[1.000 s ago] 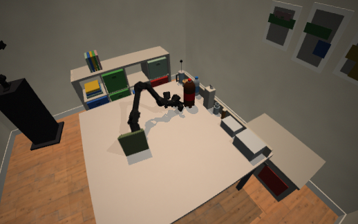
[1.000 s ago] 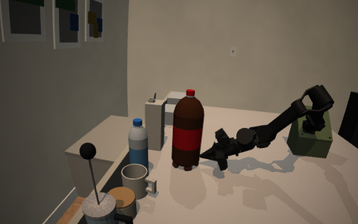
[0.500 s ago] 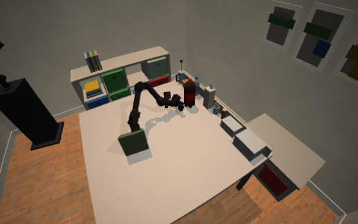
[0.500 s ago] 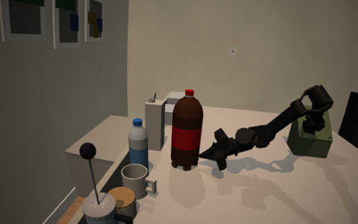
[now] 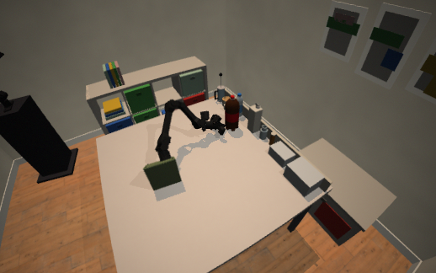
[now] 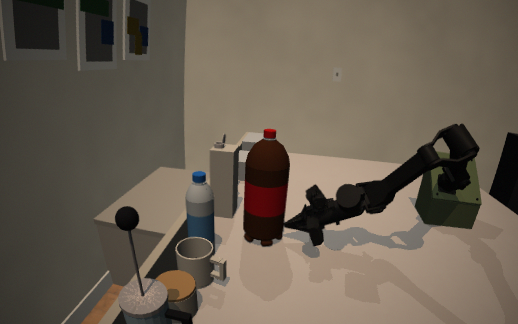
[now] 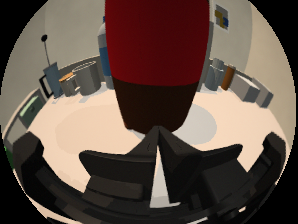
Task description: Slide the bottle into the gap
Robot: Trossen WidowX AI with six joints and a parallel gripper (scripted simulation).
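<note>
Now: the dark cola bottle 9 cm above my hand, 8 cm ahead of it and 2 cm to the left of it. Also, from my hand: water bottle 21 cm ahead, 15 cm to the left, 5 cm above; then lidded jar 33 cm to the left, 16 cm ahead, 2 cm below.
</note>
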